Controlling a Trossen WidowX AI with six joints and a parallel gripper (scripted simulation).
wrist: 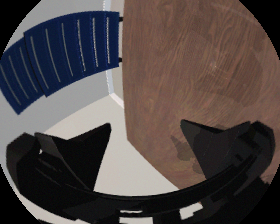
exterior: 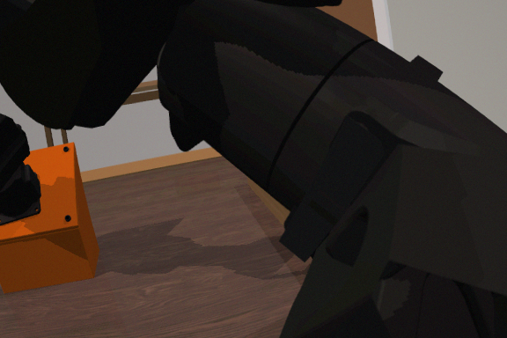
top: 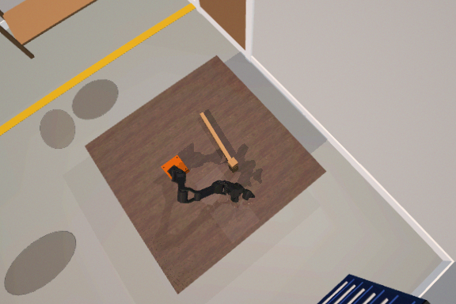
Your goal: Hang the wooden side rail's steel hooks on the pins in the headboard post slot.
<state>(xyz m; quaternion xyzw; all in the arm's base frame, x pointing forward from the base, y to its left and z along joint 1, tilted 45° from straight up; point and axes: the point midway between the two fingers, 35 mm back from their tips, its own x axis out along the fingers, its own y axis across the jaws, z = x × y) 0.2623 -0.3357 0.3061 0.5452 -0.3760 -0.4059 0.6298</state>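
Right now my gripper tip is 230 mm to the right of the headboard post, 50 mm short of it and 10 mm above it.
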